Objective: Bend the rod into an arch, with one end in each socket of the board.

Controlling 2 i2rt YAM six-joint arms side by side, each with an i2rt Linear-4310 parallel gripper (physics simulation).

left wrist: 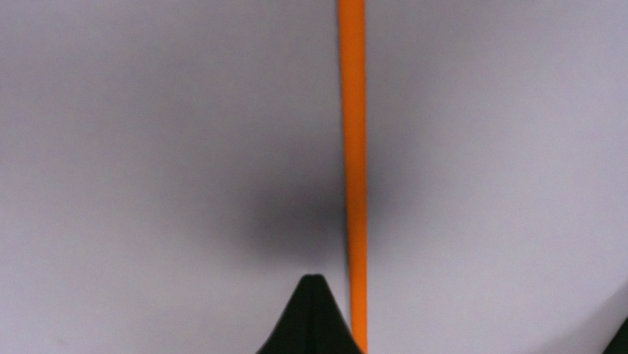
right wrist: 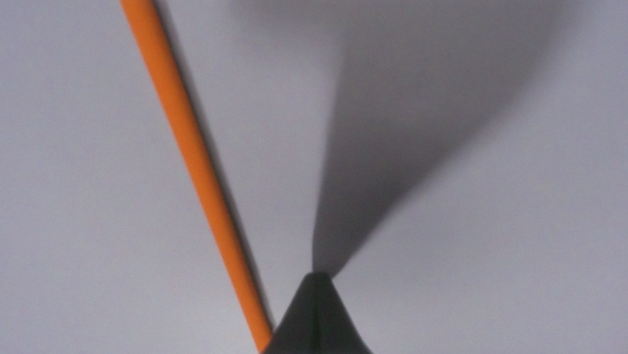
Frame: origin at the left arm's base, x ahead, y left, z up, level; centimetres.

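Where they show: left gripper, between the fingertips: (left wrist: 313, 289); right gripper, between the fingertips: (right wrist: 316, 288).
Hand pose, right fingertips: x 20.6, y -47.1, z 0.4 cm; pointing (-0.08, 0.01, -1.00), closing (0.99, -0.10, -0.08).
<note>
After its pixels a point has its place.
The orange rod (left wrist: 356, 175) @(x 14.2, y -1.1, z 0.6 cm) (right wrist: 192, 145) @(x 18.1, y -42.4, z 0.5 cm) crosses both wrist views, and its ends are outside them. In the left wrist view it runs almost straight up and down, just right of my left gripper (left wrist: 313, 276) @(x 15.4, y 2.7, z 1.2 cm). That gripper is shut, with its fingertips together and no rod between them. In the right wrist view the rod slants from the top left to the bottom centre, left of my right gripper (right wrist: 319, 274) @(x 20.6, y -47.1, z 0.4 cm). That gripper is also shut and empty. Near the bottom of each view the rod passes behind the finger's edge. The board and its sockets do not show.
The pale grey table top (left wrist: 125, 150) @(x 21.0, y -1.5, z 0.0 cm) (right wrist: 75, 225) @(x 13.4, y -44.8, z 0.0 cm) lies under the rod. A dark shape (left wrist: 620, 337) @(x 3.5, y 5.9, z 0.2 cm) cuts into the bottom right corner of the left wrist view. A broad shadow runs up from the right fingertips.
</note>
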